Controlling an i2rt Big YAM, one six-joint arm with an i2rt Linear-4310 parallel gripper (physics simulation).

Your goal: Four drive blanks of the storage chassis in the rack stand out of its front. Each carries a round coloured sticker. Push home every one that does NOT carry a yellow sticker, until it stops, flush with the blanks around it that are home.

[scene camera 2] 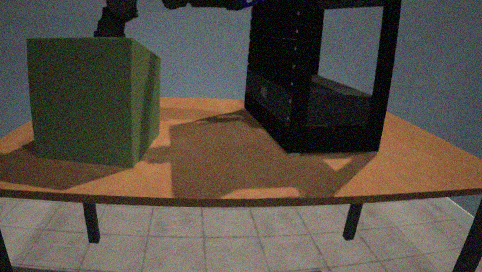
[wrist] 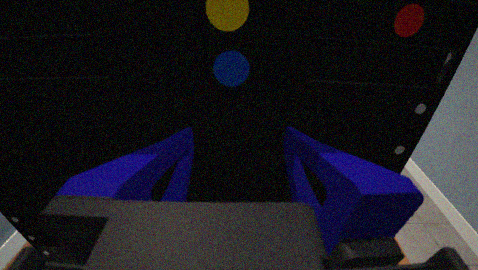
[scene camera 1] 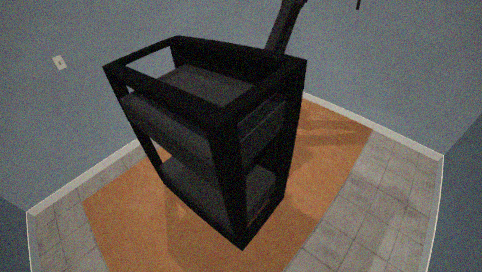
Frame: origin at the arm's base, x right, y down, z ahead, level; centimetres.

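Seen in the pictures: gripper, fingertip midpoint: (wrist: 239,135); arm's base, link origin: (scene camera 2: 107,51).
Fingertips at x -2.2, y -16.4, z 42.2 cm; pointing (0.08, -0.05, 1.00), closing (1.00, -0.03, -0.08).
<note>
Pixels of each thing's middle, then the offset from my fingertips to it. Level surfaces: height alone.
- blue sticker, body centre: (wrist: 231,69) dx -0.5, dy -4.1, dz +0.1 cm
- yellow sticker, body centre: (wrist: 227,8) dx -0.7, dy -6.9, dz -0.4 cm
- red sticker, body centre: (wrist: 408,20) dx +10.3, dy -6.9, dz +1.7 cm
- wooden table, surface height: dy +40.5 cm
My gripper (wrist: 239,135) is open and empty, its two blue fingers apart in front of the dark chassis front. In the wrist view a blue sticker (wrist: 231,68) shows above the gap between the fingertips. A yellow sticker (wrist: 227,11) is right above it, cut by the top edge. A red sticker (wrist: 409,20) is at the upper right. The blanks' edges are too dark to tell how far each stands out. The black rack (scene camera 1: 234,150) (scene camera 2: 300,85) stands on the table; the stickers do not show in the scene views.
A green block (scene camera 2: 82,100) stands left of the rack on the wooden table (scene camera 2: 210,170) (scene camera 1: 130,210). Part of the dark arm (scene camera 1: 284,30) (scene camera 2: 111,22) shows behind the rack in scene view 1 and behind the green block in scene view 2. Rack posts border the openings.
</note>
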